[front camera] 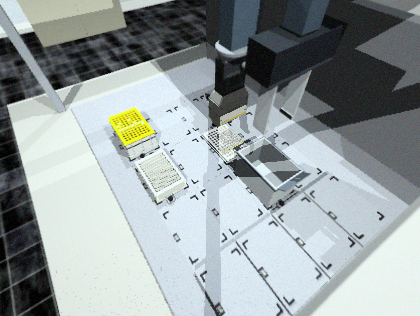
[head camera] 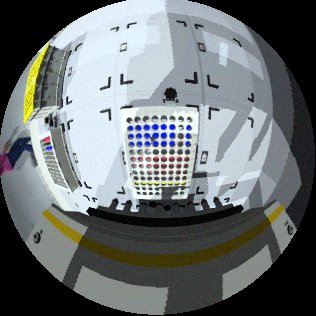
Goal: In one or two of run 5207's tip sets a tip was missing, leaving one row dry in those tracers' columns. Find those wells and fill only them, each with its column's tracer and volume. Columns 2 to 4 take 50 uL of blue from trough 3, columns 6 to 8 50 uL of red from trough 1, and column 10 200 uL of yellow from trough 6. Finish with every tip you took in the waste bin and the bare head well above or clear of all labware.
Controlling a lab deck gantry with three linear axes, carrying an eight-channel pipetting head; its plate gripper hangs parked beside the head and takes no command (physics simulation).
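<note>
The white well plate (front camera: 216,151) (head camera: 160,110) shows three blue columns, three red ones and a yellow one in the head view. In the blue columns, the seventh well from the left looks uncoloured; gaps in red or yellow are too small to tell. The pipetting head (front camera: 229,107) hangs over the plate's back end in the front view; tips on its nozzles cannot be told clearly. The trough rack (front camera: 161,172) (head camera: 67,162) shows red and blue strips in the head view. The yellow tip rack (front camera: 137,132) (head camera: 36,85) has pale gaps. The parked gripper (front camera: 275,123) is open and empty.
The open waste bin (front camera: 255,170) stands beside the plate in the front view, near the parked gripper. A slanted post (front camera: 31,56) crosses the upper left. A person (head camera: 15,152) shows at the left edge of the head view. Black corner marks divide the deck.
</note>
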